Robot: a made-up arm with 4 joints. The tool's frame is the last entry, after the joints. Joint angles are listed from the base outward. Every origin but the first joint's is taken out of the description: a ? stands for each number. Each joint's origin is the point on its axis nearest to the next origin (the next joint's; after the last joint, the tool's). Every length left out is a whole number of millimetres.
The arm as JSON. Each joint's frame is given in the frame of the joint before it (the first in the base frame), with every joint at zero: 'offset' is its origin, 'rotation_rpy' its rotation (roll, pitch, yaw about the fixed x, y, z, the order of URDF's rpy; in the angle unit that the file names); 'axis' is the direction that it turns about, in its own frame. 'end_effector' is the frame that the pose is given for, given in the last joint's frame.
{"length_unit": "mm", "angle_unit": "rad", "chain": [
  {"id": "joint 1", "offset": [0.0, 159.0, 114.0], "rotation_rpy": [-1.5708, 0.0, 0.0], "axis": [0.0, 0.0, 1.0]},
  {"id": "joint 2", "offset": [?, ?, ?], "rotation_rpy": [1.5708, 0.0, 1.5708], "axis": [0.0, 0.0, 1.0]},
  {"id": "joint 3", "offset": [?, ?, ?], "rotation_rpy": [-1.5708, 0.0, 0.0], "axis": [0.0, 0.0, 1.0]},
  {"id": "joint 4", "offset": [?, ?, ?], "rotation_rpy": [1.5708, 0.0, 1.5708], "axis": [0.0, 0.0, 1.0]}
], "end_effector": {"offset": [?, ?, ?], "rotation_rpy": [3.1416, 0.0, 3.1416]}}
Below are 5 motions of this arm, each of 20 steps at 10 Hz.
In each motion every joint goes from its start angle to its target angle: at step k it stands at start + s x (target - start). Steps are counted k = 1, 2, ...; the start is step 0. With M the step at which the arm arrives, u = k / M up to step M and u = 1 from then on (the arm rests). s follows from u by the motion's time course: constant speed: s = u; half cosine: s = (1 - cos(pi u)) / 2; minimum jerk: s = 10 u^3 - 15 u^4 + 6 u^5.
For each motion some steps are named. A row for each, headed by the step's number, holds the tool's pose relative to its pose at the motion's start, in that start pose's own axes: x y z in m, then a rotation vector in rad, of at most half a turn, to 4 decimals.
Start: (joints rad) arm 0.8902 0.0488 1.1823 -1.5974
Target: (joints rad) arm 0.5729 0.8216 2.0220 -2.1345
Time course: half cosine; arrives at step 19
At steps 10, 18, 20:
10: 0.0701 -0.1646 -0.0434 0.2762 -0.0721 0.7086
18: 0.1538 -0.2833 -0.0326 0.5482 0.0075 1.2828
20: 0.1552 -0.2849 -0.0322 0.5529 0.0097 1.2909

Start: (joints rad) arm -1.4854 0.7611 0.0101 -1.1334
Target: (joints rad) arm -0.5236 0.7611 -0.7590 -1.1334
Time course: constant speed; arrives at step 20
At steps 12, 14, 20:
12: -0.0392 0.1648 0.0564 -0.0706 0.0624 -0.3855
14: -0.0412 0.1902 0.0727 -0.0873 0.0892 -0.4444
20: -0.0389 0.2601 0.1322 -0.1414 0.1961 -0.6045

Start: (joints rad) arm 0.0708 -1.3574 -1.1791 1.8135
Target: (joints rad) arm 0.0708 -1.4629 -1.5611 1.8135
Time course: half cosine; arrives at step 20
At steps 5, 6, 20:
5: -0.0043 0.0134 0.0124 0.0556 0.0081 0.0144
6: -0.0061 0.0187 0.0176 0.0782 0.0116 0.0204
20: -0.0342 0.0761 0.0940 0.3755 0.0712 0.1040

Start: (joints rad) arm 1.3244 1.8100 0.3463 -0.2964
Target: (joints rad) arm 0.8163 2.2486 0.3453 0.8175
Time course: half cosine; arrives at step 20
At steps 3, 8, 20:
3: 0.0130 0.0056 -0.0042 0.0147 0.0031 -0.0274
8: 0.0779 0.0427 -0.0249 0.0906 0.0449 -0.1761
20: 0.1831 0.1548 -0.0685 0.1811 0.2813 -0.5262

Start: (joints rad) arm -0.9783 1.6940 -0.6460 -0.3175
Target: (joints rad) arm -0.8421 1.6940 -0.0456 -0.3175
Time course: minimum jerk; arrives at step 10
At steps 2, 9, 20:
2: -0.0079 0.0022 0.0017 0.0062 0.0336 -0.0063
9: -0.1246 0.0498 0.0567 0.1363 0.5634 -0.1277
20: -0.1255 0.0503 0.0574 0.1378 0.5681 -0.1290

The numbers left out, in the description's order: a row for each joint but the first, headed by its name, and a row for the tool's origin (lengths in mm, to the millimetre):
joint 2: -48.0 -8.0 0.0
joint 3: 58.0 -360.0 0.0
joint 4: 184.0 -104.0 0.0
tool: 94.0 62.0 0.0

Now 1 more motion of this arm.
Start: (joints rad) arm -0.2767 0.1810 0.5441 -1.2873
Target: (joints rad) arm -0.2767 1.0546 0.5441 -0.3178
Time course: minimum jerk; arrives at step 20
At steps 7, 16, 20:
7: 0.0788 -0.0050 -0.0679 0.0681 -0.1621 -0.1211
16: 0.3644 0.0350 -0.1531 0.4753 -0.5204 -0.4496
20: 0.3879 0.0413 -0.1515 0.5198 -0.5380 -0.4722

